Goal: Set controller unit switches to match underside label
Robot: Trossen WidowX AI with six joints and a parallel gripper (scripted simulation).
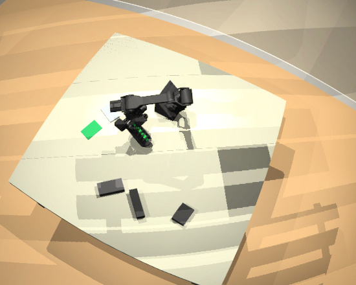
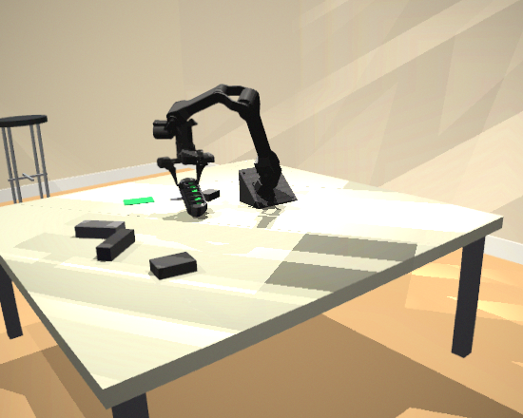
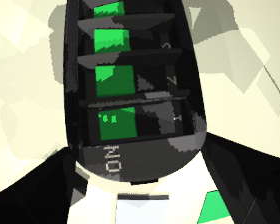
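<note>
Now: gripper tip 120 mm past the dark block, 70 mm to the left of it and 70 mm above it. Round my gripper tip: pale grey module: 170 mm to the right, 80 mm below, 50 mm behind; then green flat plate: 210 mm to the right, 100 mm ahead, 80 mm below.
</note>
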